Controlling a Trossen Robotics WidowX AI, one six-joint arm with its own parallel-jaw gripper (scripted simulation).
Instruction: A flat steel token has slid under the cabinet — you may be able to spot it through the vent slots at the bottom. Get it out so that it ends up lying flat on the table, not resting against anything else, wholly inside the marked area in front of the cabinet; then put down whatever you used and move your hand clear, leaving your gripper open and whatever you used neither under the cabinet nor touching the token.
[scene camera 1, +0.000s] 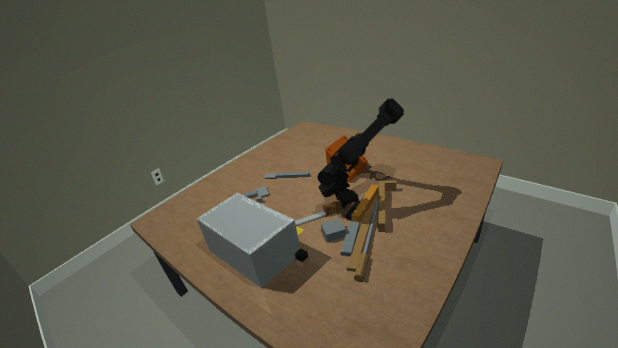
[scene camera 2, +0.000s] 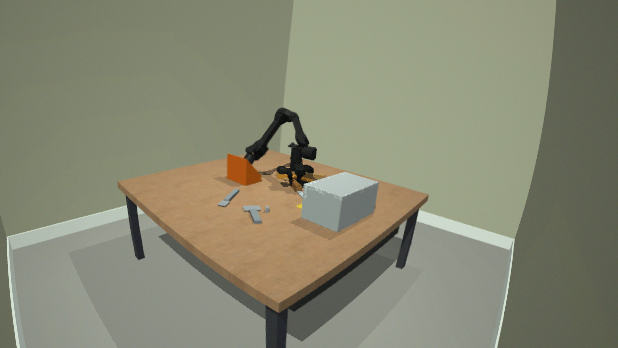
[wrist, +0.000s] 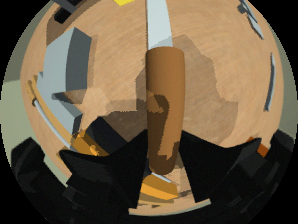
In view: my gripper (wrist: 161, 132), a grey block (wrist: 66, 59) and a grey bar (wrist: 68, 115).
Scene camera 2 misses the grey block, which is hidden by a grey cabinet. Scene camera 2 does not show the grey bar, which is hidden by a grey cabinet.
